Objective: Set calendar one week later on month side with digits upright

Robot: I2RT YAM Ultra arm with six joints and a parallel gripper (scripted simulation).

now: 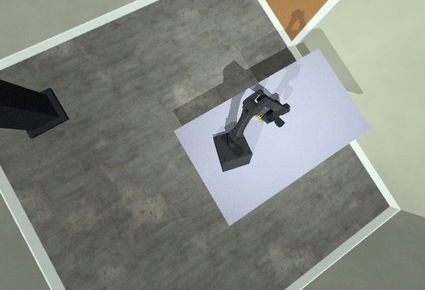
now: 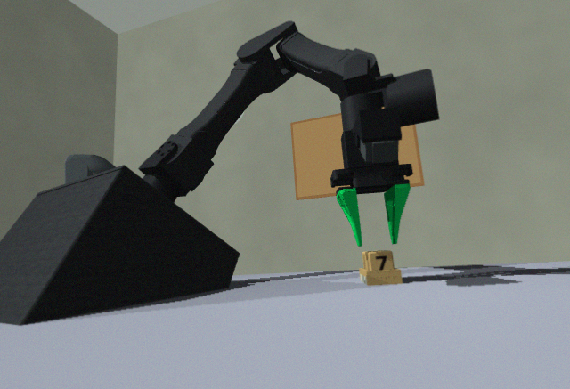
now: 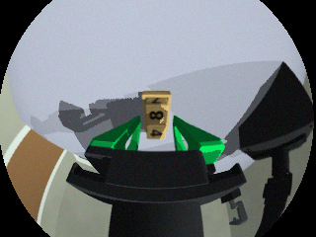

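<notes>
Now: hand 30 mm above the wooden cube. From my hand the other things lie so: wooden tray: 10 mm to the left, 50 mm below.
</notes>
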